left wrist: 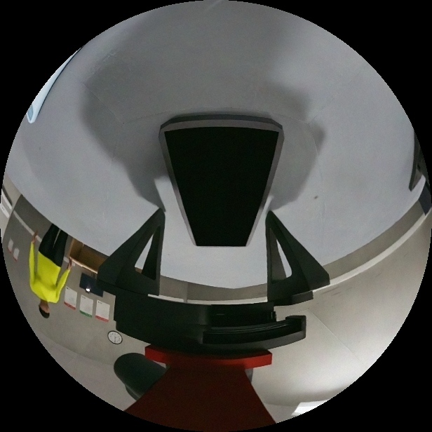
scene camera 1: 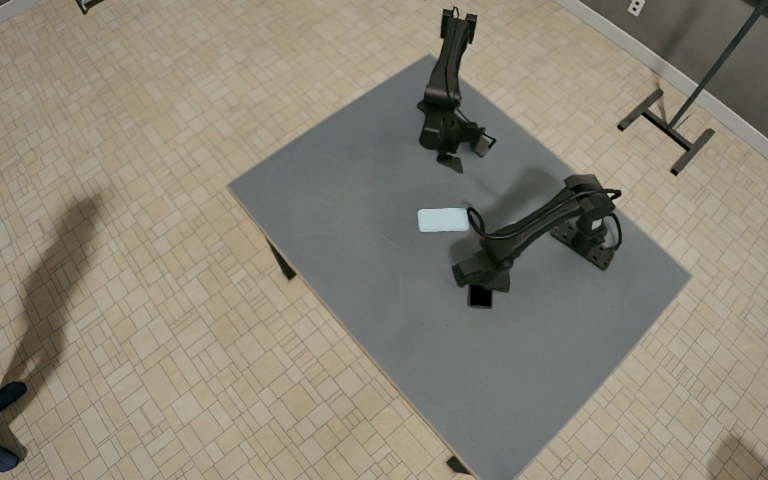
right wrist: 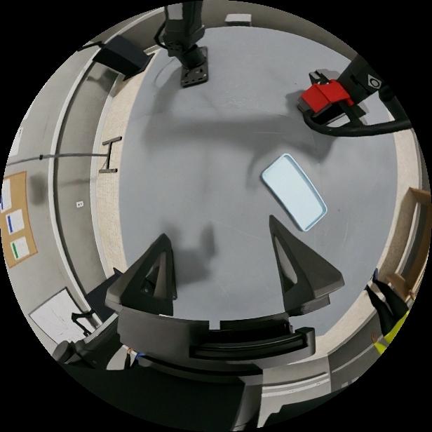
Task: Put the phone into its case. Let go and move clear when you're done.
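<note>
The black phone (scene camera 1: 480,297) (left wrist: 222,185) lies flat on the table, screen up, partly hidden by the left arm in scene camera 1. My left gripper (left wrist: 214,213) is open low over the phone; in the left wrist view the phone's near end shows between its two fingertips, and it is not gripped. The light blue case (scene camera 1: 442,220) (right wrist: 295,192) lies flat on the table with its open side up, and its edge shows at the upper left of the left wrist view (left wrist: 47,92). My right gripper (right wrist: 214,229) is open and empty above the table, apart from the case.
The grey table (scene camera 1: 362,164) bears both arms. The left arm (scene camera 1: 532,220) reaches across the table on the right of the case in scene camera 1. The right arm (scene camera 1: 444,84) is at the table's upper corner. A black stand (scene camera 1: 656,118) is on the floor beyond the table.
</note>
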